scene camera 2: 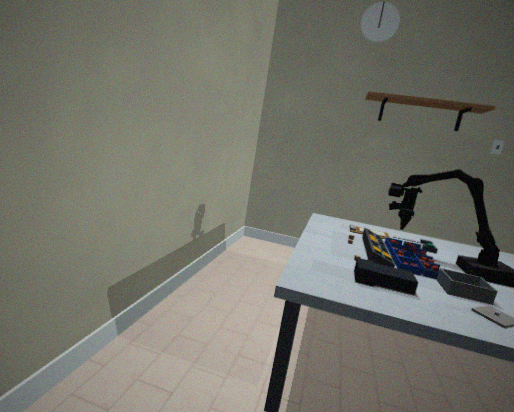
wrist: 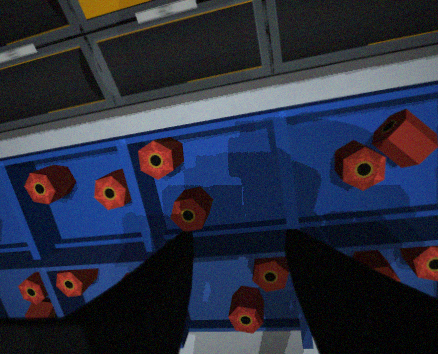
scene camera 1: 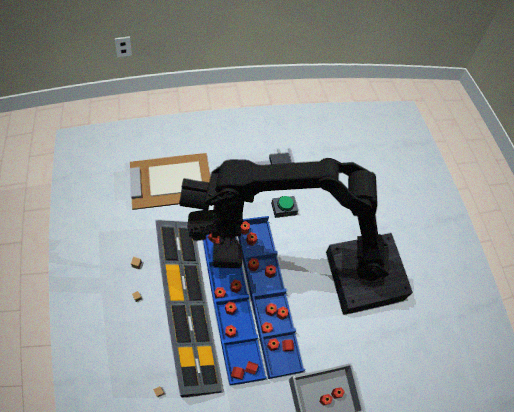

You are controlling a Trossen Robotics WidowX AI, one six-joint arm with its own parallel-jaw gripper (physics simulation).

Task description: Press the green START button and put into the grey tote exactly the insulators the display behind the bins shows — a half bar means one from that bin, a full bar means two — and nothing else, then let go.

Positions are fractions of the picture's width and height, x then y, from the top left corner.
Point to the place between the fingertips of my gripper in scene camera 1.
0.44,0.62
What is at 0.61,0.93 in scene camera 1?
A grey tote.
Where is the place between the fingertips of my gripper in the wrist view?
At 0.55,0.68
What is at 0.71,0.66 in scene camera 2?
A dark box.
